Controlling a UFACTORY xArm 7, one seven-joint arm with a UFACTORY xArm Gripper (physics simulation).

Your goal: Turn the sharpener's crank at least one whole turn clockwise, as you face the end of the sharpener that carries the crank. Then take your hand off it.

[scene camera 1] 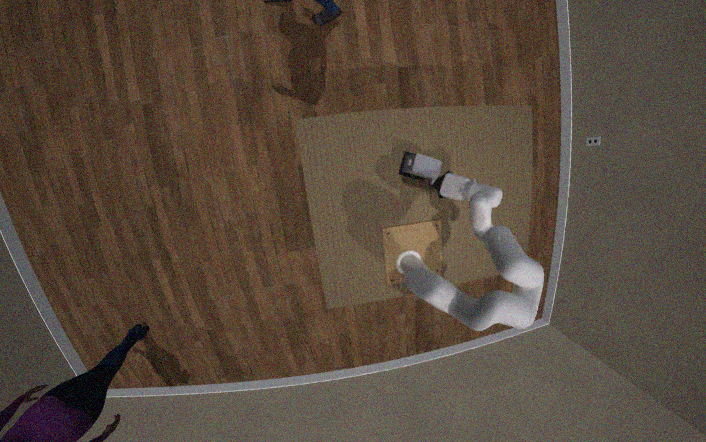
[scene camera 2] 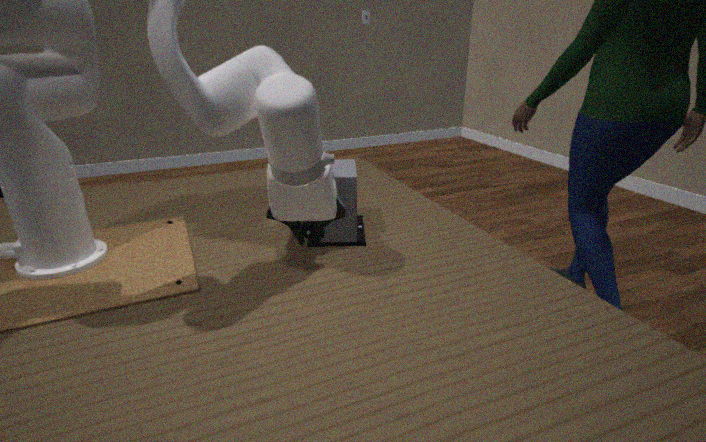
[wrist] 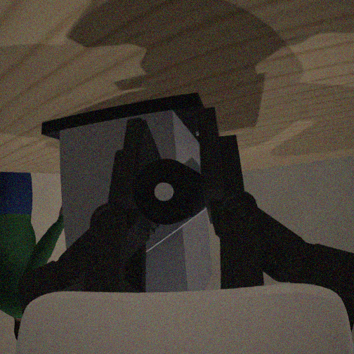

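Pixels of known places: gripper, fingertip midpoint: (scene camera 1: pixel 431 181) (scene camera 2: pixel 310 238); arm's base at its link origin: (scene camera 1: pixel 408 262) (scene camera 2: pixel 64 260).
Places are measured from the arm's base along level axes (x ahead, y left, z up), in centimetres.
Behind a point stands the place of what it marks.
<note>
The sharpener (scene camera 1: pixel 427 165) {x 46.0, y -0.2, z 12.0 cm} (scene camera 2: pixel 348 200) {x 46.6, y -6.3, z 7.9 cm} (wrist: pixel 85 165) is a grey block on a black base, standing on the mat. It shows partly behind the gripper in the second scene view and appears upside down and tilted in the wrist view. The crank's black round knob (wrist: pixel 150 205), with a pale grey centre, lies between the fingers in the wrist view. My gripper (scene camera 1: pixel 436 182) {x 39.5, y -7.3, z 2.1 cm} (scene camera 2: pixel 303 240) {x 39.5, y -7.3, z 2.1 cm} (wrist: pixel 177 134) is shut on this knob at the sharpener's crank end. The crank's arm is hard to make out behind the knob and fingers, so its angle cannot be told.
The striped mat (scene camera 1: pixel 343 156) {x 49.0, y 32.4, z -0.8 cm} (scene camera 2: pixel 416 338) {x 48.1, y -34.1, z -0.8 cm} lies under the sharpener. The arm's wooden base board (scene camera 1: pixel 411 236) {x 13.2, y -0.4, z 0.1 cm} (scene camera 2: pixel 156 260) {x 14.4, y -4.4, z 0.0 cm} is beside it. A person in green and blue (scene camera 2: pixel 630 104) (wrist: pixel 15 245) stands beyond the mat, and a person in purple (scene camera 1: pixel 46 419) is at lower left.
</note>
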